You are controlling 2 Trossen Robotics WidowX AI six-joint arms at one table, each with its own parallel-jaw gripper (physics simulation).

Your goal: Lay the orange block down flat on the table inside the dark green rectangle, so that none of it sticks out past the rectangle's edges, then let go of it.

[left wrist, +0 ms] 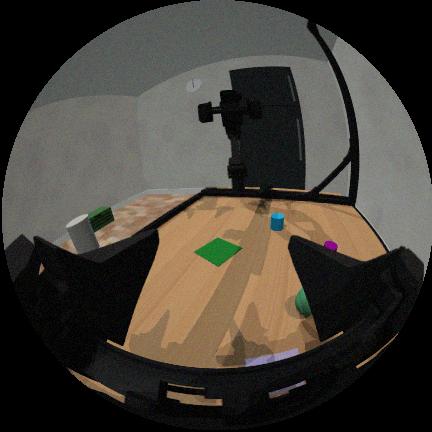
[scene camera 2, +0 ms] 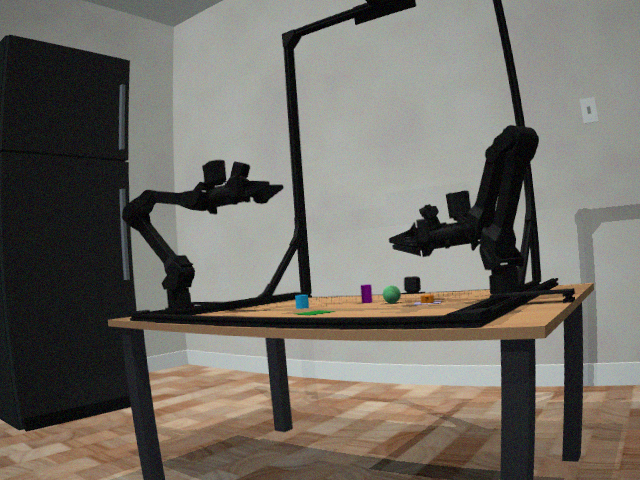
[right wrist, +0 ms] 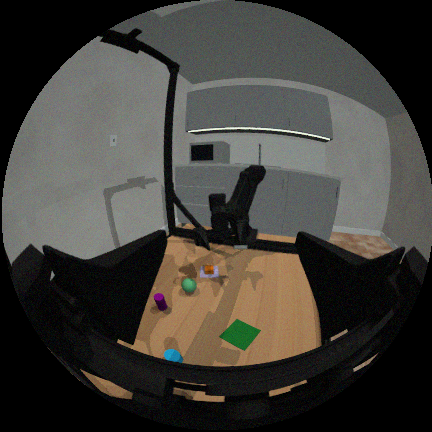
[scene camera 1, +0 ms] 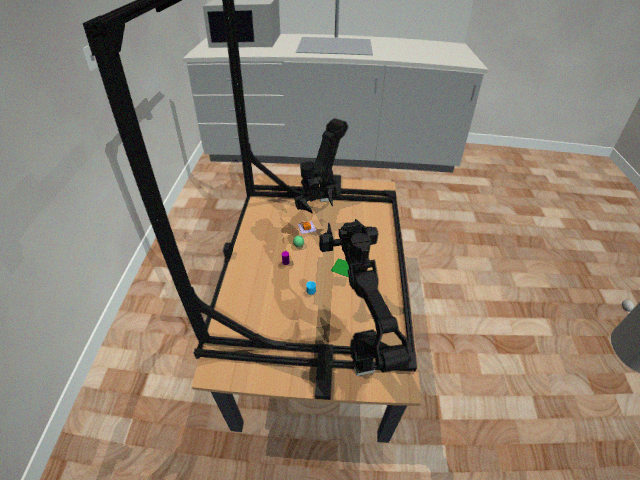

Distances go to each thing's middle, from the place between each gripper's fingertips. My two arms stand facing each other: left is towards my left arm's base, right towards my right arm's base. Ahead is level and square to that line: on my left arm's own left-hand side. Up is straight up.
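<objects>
The dark green rectangle (left wrist: 218, 250) is 34 cm below my right hand, and it is also 4 cm ahead of that hand and 10 cm to the left of it. As for my left gripper, it is 16 cm above the rectangle, 6 cm short of it and 20 cm to the left of it. So, going by its middle, the dark green rectangle is nearer to my left gripper than to my right hand.
</objects>
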